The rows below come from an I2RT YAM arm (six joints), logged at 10 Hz.
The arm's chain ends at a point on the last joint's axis. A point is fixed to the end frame.
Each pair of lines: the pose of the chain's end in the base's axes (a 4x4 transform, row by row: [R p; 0 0 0 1], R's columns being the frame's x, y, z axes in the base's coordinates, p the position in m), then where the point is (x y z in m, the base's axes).
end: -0.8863 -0.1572 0.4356 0.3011; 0.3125 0.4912 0.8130 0.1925; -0.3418 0.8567 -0.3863 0.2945; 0 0 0 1
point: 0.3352 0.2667 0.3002
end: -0.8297 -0.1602 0.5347 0.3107; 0.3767 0.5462 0.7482 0.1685; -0.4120 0.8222 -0.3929 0.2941; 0 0 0 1
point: 0.3514 0.2394 0.2987
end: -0.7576 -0.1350 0.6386 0.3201; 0.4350 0.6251 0.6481 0.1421; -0.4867 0.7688 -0.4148 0.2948; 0 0 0 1
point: 0.3687 0.2080 0.2966
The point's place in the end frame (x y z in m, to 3 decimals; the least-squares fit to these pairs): -0.009 0.036 0.073
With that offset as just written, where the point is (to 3 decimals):
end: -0.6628 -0.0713 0.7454 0.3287; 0.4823 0.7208 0.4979 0.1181; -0.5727 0.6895 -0.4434 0.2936; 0 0 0 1
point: 0.387 0.176 0.291
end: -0.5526 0.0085 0.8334 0.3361; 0.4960 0.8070 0.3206 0.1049; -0.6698 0.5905 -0.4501 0.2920; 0 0 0 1
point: 0.402 0.153 0.286
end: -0.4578 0.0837 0.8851 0.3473; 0.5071 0.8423 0.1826 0.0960; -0.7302 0.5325 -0.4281 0.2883; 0 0 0 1
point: 0.419 0.135 0.283
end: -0.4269 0.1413 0.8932 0.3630; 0.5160 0.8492 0.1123 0.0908; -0.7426 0.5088 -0.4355 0.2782; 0 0 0 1
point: 0.437 0.125 0.271
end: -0.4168 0.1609 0.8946 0.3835; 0.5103 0.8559 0.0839 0.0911; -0.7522 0.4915 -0.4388 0.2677; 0 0 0 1
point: 0.458 0.123 0.260
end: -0.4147 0.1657 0.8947 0.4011; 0.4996 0.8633 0.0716 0.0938; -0.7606 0.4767 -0.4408 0.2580; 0 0 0 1
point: 0.476 0.126 0.250
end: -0.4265 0.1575 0.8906 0.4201; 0.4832 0.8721 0.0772 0.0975; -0.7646 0.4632 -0.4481 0.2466; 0 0 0 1
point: 0.495 0.130 0.237
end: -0.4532 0.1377 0.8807 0.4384; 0.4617 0.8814 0.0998 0.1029; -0.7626 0.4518 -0.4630 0.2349; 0 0 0 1
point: 0.512 0.138 0.224
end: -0.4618 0.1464 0.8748 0.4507; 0.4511 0.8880 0.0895 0.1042; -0.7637 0.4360 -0.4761 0.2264; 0 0 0 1
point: 0.524 0.139 0.214
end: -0.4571 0.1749 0.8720 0.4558; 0.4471 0.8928 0.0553 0.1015; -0.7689 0.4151 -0.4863 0.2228; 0 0 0 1
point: 0.530 0.134 0.209
